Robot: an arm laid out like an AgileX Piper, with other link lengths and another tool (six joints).
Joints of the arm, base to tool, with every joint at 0 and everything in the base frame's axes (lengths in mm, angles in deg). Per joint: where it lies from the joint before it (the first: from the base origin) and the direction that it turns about. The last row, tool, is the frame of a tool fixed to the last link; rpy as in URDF.
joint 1: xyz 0 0 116.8 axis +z
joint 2: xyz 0 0 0 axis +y
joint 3: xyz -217.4 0 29.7 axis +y
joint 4: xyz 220.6 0 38.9 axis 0.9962 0 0.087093
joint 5: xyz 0 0 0 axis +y
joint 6: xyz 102.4 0 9 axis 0.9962 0 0.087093
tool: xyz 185.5 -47 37.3 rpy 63.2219 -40.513 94.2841
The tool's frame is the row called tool.
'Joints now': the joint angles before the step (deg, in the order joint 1, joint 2, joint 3, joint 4, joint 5, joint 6). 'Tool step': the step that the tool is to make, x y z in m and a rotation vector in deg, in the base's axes. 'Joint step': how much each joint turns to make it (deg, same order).
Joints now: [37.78, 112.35, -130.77, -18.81, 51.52, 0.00]
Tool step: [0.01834, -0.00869, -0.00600, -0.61, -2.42, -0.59]
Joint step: [-2.26, 0.00, 4.81, -1.21, -6.77, 0.00]
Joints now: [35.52, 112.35, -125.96, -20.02, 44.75, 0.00]
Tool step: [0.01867, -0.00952, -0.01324, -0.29, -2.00, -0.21]
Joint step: [-2.78, 0.00, 6.19, -0.63, -8.19, 0.00]
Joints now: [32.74, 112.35, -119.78, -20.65, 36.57, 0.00]
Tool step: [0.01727, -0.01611, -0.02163, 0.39, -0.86, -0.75]
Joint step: [-3.33, 0.00, 6.92, -0.32, -8.26, 0.72]
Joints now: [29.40, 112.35, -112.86, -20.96, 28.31, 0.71]
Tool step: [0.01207, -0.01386, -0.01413, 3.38, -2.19, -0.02]
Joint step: [-3.45, -0.91, 8.69, -0.08, -11.75, 2.33]
